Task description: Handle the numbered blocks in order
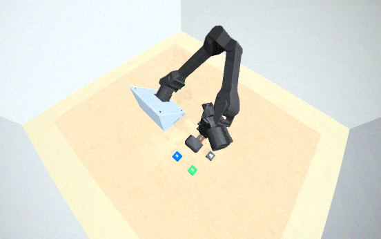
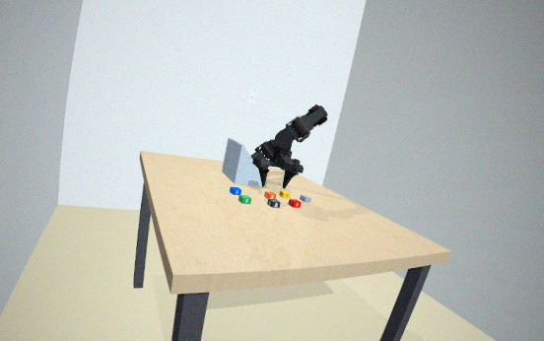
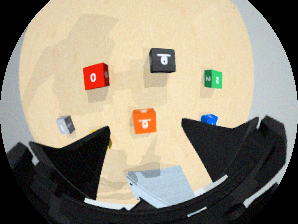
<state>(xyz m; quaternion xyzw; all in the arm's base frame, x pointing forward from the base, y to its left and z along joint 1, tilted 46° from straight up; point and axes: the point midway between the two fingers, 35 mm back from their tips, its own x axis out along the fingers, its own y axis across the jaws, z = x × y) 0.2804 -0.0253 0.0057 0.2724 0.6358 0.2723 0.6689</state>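
My gripper tip is now 1 cm past the orange block and 3 cm above it. Round my gripper tip: red block: 6 cm ahead, 7 cm to the left, 3 cm below; then yellow block: 4 cm behind, 8 cm to the left, 3 cm below; then dark grey block: 8 cm ahead, 3 cm to the right, 3 cm below.
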